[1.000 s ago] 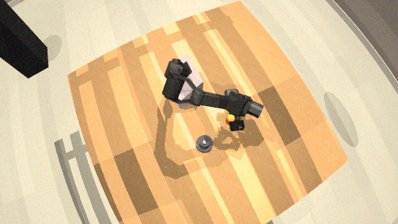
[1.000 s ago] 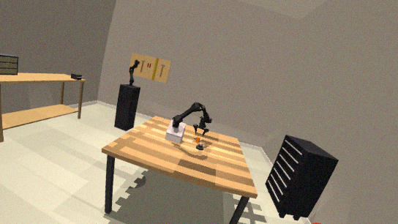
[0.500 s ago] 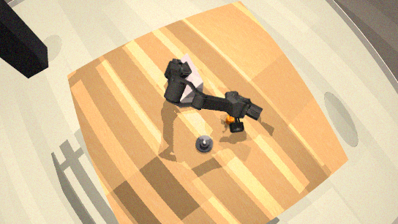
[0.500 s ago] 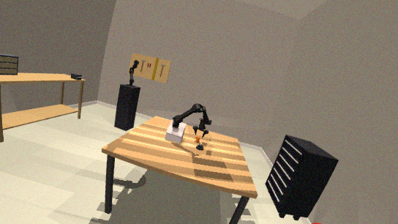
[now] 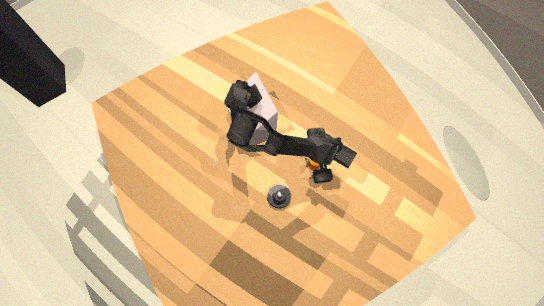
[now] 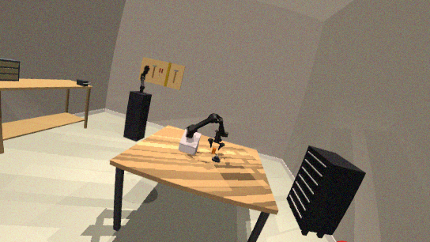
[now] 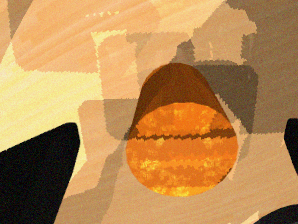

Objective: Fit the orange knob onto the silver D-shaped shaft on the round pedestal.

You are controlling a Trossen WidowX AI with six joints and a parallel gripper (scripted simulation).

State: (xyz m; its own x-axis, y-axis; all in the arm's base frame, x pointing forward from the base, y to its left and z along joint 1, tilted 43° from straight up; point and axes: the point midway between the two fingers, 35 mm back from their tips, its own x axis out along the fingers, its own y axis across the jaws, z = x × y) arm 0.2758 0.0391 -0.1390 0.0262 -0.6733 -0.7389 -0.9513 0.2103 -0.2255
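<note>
Right now my gripper tip is right at the orange knob. Also, from my gripper tip: dark round pedestal: 17 cm to the right, 5 cm ahead, 2 cm below.
</note>
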